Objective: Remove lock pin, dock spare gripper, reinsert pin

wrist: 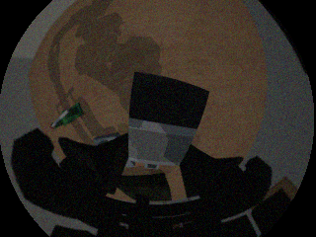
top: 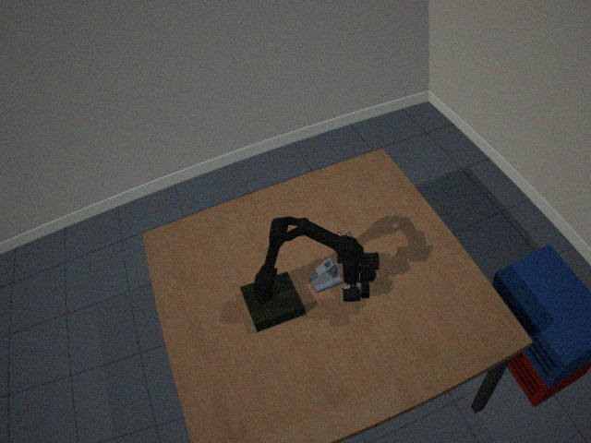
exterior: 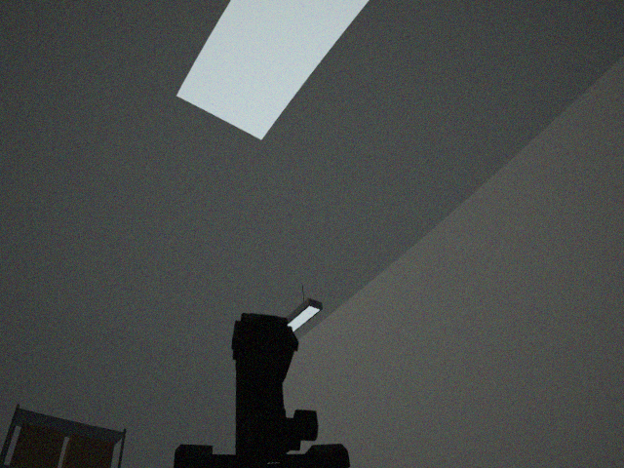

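Now: the spare gripper 1 cm ahead of my gripper tip and 1 cm above it. From my gripper tip the other things lie so: grey mount: 13 cm to the left, 5 cm behind; green pin cradle: 25 cm to the left, 7 cm ahead, 2 cm below.
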